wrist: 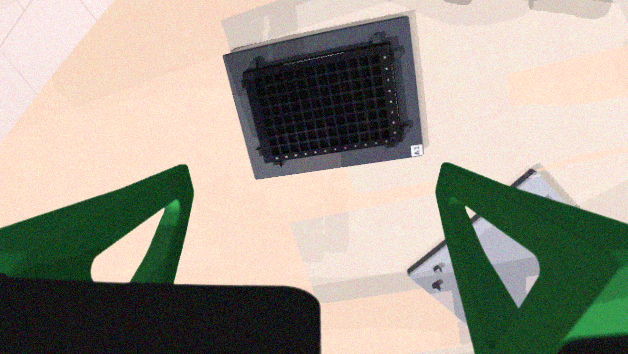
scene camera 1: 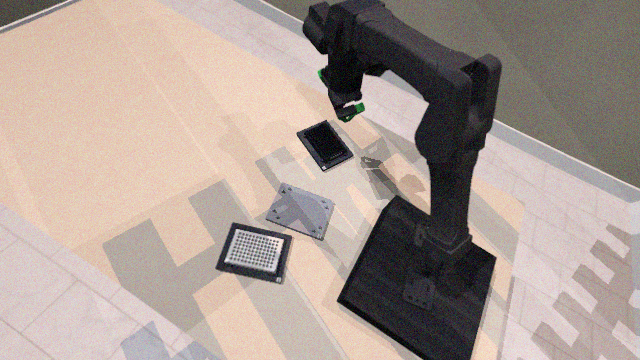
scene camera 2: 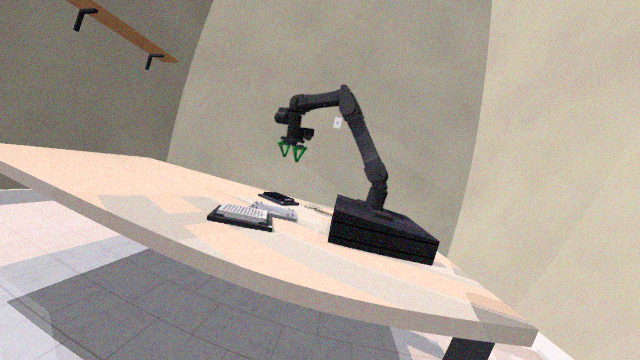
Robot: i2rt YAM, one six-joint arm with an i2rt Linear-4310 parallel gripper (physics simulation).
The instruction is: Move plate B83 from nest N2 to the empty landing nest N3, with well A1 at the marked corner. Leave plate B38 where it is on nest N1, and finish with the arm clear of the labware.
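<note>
A black well plate [scene camera 1: 325, 141] [scene camera 2: 280, 198] [wrist: 325, 100] sits flat on a dark nest [scene camera 1: 336, 163] [wrist: 300, 167] at the back, with an A1 tag [wrist: 416, 150] at one corner. A white well plate [scene camera 1: 253, 251] [scene camera 2: 243, 212] sits on another dark nest [scene camera 1: 240, 274]. The empty grey nest [scene camera 1: 305, 212] [scene camera 2: 282, 211] [wrist: 447, 292] lies between them, nearer the white plate; a finger partly covers it in the wrist view. Plate and nest numbers are not readable. My gripper [scene camera 1: 336, 99] [scene camera 2: 291, 158] [wrist: 314, 177] is open and empty, high above the table near the black plate, pointing down.
The arm's black base block [scene camera 1: 370, 280] [scene camera 2: 382, 237] stands beside the nests on the wooden table [scene camera 1: 100, 125] [scene camera 2: 310, 265]. A wall shelf [scene camera 2: 125, 30] hangs at the upper left in scene camera 2. Shadows fall across the table.
</note>
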